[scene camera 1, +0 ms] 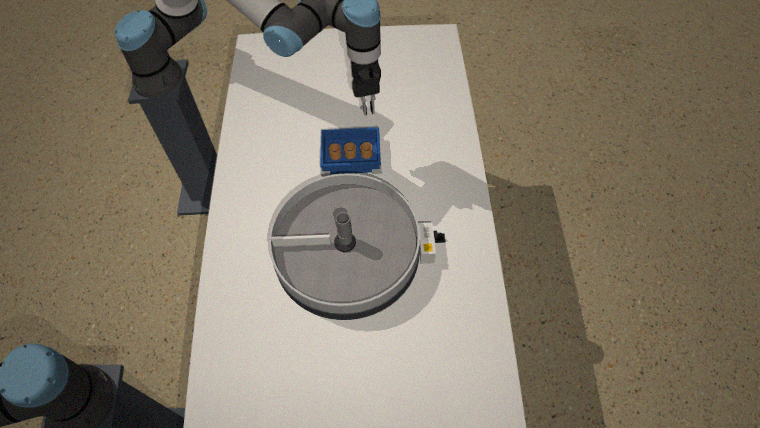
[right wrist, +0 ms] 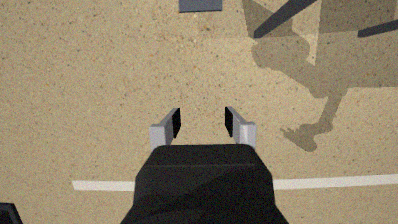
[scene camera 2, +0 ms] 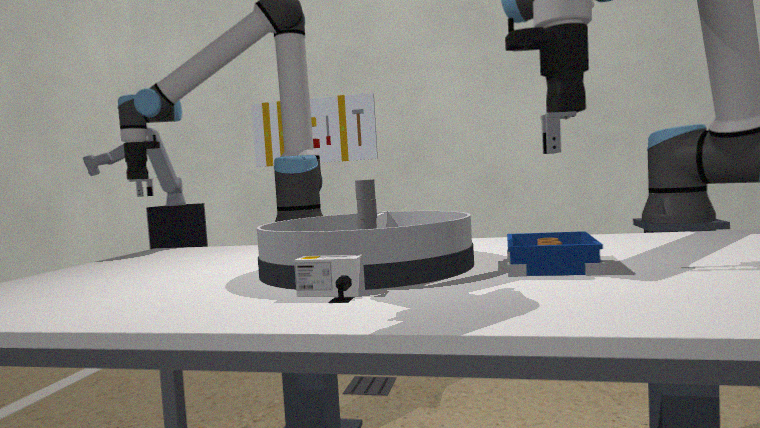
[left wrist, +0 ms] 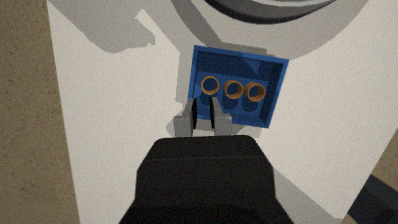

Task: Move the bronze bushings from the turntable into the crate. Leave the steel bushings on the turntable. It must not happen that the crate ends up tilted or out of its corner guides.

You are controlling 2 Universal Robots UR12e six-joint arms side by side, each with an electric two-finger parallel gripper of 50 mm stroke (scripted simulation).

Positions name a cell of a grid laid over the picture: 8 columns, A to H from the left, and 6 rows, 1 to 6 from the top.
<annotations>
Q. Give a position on a blue crate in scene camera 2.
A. F4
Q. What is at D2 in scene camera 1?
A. A blue crate.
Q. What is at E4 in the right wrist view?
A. The right gripper.
</annotations>
